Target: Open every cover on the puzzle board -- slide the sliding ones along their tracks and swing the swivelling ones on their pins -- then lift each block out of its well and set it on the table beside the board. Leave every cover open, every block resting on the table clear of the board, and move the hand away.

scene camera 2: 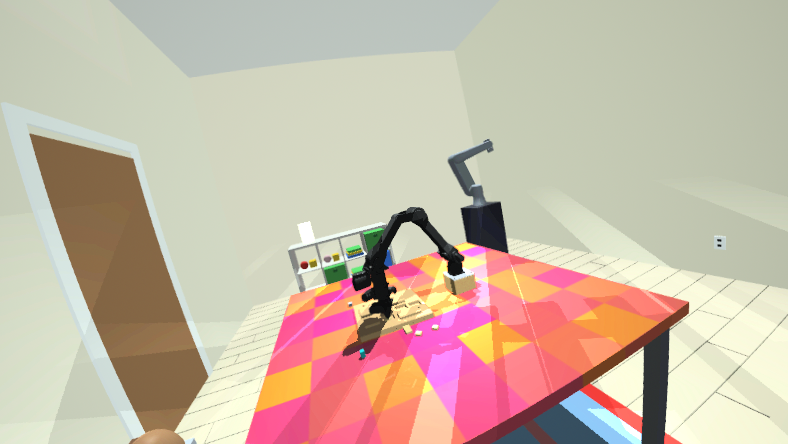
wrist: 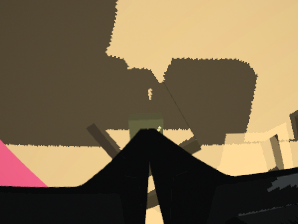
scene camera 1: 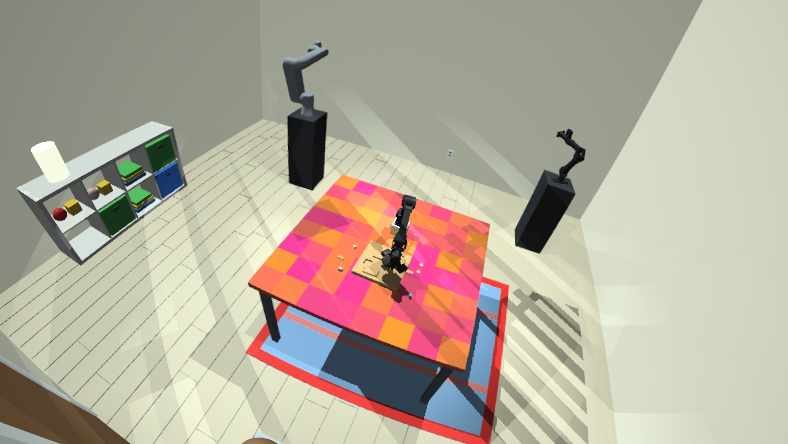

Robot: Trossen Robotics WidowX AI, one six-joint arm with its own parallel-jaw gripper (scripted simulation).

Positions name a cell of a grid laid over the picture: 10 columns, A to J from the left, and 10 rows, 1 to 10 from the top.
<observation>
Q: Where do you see a tan wooden puzzle board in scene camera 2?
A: At F7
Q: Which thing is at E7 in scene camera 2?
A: My gripper.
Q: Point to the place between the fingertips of my gripper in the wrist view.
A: At E7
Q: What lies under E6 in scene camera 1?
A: A tan wooden puzzle board.
</observation>
